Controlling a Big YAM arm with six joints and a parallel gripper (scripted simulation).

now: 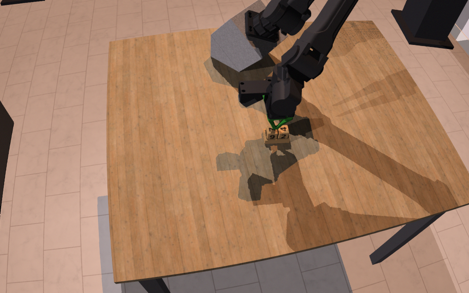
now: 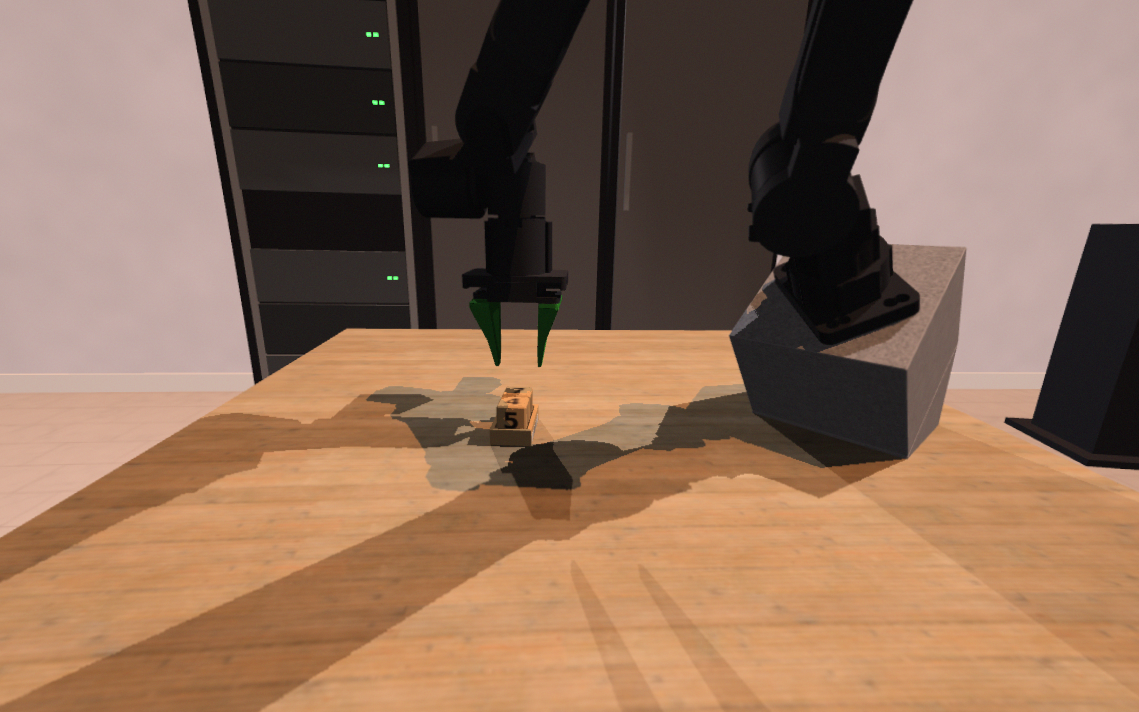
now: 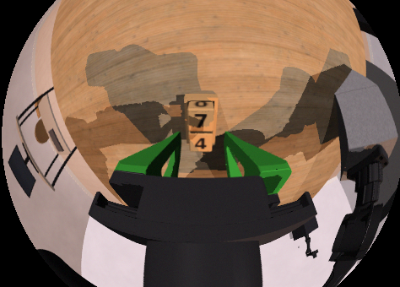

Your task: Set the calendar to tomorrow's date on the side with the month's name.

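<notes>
Right now my hand is 5 cm above the cube and 3 cm to the right of it. From my hand the other things lie so: wooden calendar tray (7 cm below, 2 cm to the left).
</notes>
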